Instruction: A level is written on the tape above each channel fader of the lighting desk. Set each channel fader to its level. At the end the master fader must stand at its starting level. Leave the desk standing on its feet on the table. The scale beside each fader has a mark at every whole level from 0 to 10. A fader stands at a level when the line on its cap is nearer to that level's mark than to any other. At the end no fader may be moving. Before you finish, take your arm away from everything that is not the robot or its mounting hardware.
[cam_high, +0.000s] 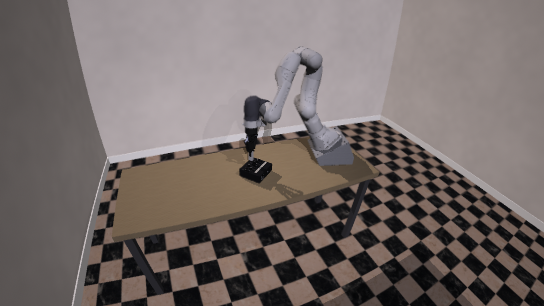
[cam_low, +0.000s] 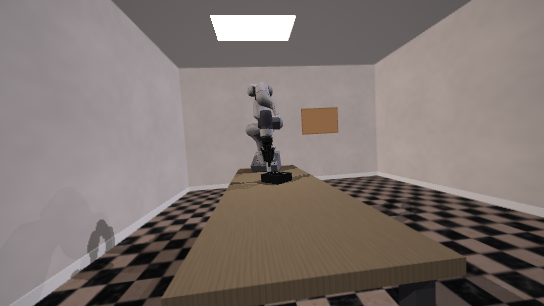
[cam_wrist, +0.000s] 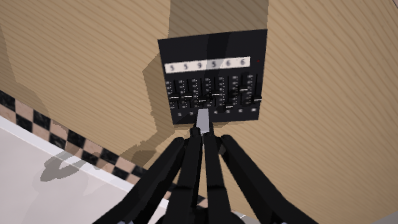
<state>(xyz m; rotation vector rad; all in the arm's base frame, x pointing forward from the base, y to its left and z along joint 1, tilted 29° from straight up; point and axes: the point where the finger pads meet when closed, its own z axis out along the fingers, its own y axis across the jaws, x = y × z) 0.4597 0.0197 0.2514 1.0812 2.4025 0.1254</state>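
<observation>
The channel fader cap is 4 cm below my hand, 2 cm to the left of it and 2 cm behind it. Round my hand: master fader 7 cm to the left, 6 cm ahead, 4 cm below.
</observation>
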